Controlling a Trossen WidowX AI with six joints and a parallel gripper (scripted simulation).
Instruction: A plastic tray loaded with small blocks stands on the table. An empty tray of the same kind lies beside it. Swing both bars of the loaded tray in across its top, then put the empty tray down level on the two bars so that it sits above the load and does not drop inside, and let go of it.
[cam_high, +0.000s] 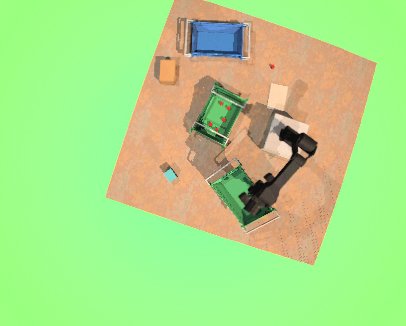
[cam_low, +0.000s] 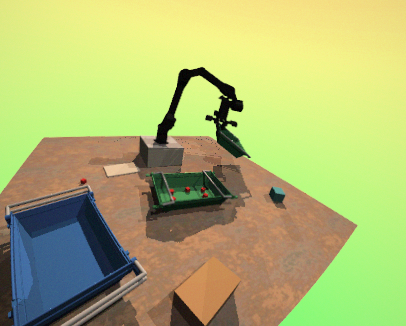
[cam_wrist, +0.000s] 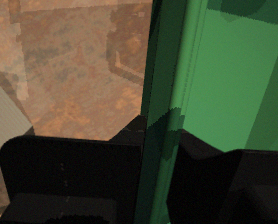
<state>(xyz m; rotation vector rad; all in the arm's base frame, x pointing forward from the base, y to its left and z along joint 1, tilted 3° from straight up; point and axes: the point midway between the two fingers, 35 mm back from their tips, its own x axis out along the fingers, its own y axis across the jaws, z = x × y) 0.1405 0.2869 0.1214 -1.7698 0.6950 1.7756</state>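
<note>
Now: the green tray 6 cm to the left of my gripper tip, 6 cm ahead of it and 1 cm below it. From my gripper tip the other things lie so: beige flat plate (52 cm to the right, 17 cm below, 9 cm behind); teal cube (44 cm ahead, 15 cm below, 2 cm to the left); red block (69 cm to the right, 17 cm below, 4 cm behind).
</note>
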